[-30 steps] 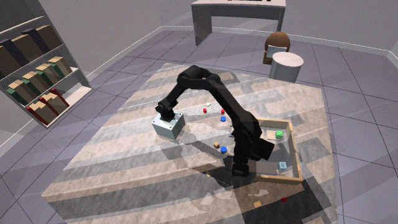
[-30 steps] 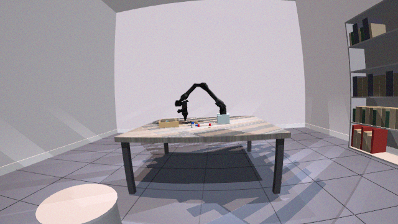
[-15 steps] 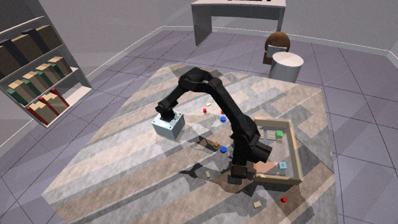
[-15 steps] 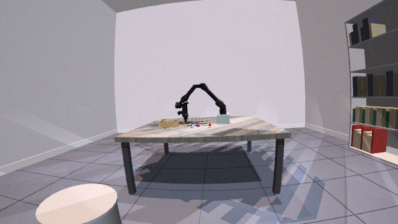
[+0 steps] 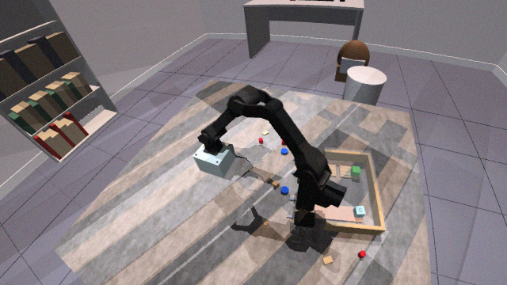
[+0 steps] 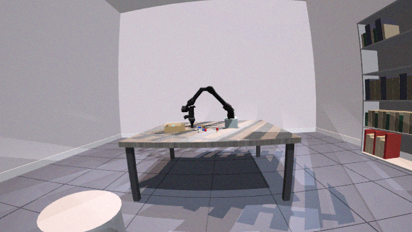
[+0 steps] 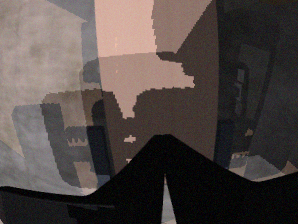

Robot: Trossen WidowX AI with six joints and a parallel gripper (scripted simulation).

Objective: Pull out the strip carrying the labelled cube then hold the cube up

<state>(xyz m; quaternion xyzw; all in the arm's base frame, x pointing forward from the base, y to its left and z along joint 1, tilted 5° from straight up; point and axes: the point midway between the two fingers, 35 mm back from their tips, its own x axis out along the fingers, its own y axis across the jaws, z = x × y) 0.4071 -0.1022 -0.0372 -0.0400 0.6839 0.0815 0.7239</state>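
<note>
Now: gripper tip 90 mm short of the pink strip and 20 mm to the right of it.
</note>
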